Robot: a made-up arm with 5 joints.
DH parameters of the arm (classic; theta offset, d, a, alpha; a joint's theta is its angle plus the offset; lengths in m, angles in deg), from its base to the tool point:
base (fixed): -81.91 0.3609 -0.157 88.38
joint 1: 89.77 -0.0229 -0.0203 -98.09
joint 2: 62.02 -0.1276 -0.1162 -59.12
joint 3: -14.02 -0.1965 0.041 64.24
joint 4: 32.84 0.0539 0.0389 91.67
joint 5: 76.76 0.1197 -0.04 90
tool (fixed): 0 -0.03 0 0
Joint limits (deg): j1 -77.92..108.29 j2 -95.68..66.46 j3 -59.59..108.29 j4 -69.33..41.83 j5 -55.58..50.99
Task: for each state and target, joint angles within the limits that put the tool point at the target. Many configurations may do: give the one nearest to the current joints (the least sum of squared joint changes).
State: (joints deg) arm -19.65 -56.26 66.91 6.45 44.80
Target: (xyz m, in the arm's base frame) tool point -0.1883 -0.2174 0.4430
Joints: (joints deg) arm 20.70 -44.37 108.29 -8.18 50.99
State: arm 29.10 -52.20 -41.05 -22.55 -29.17
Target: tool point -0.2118 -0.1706 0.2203
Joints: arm 28.55 -75.09 -56.18 -33.92 -32.54
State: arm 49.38 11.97 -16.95 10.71 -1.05
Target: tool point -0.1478 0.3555 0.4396
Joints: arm 99.79 6.72 -33.33 41.83 22.39
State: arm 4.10 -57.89 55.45 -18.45 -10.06
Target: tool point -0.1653 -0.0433 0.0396
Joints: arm -34.47 -95.68 97.08 -4.45 7.28
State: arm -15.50 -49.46 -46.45 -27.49 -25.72
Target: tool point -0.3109 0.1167 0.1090
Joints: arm -38.31 -64.47 -47.94 -24.40 -29.59
